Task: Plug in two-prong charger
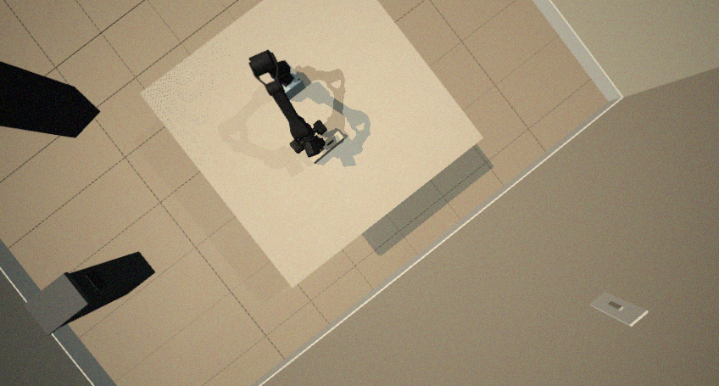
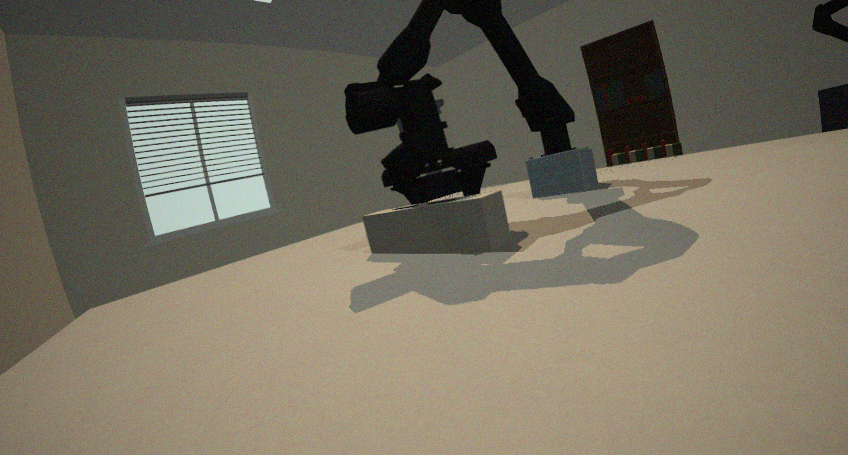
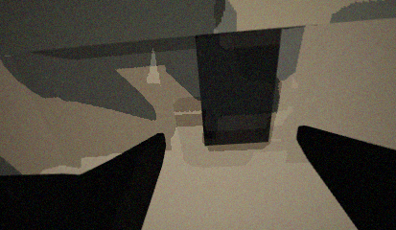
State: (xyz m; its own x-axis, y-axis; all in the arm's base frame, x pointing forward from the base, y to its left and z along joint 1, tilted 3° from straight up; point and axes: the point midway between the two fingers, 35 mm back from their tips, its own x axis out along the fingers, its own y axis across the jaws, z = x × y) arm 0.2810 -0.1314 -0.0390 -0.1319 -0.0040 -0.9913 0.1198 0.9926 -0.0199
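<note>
My gripper tip is 50 mm short of the boxy charger and 10 mm below it.
</note>
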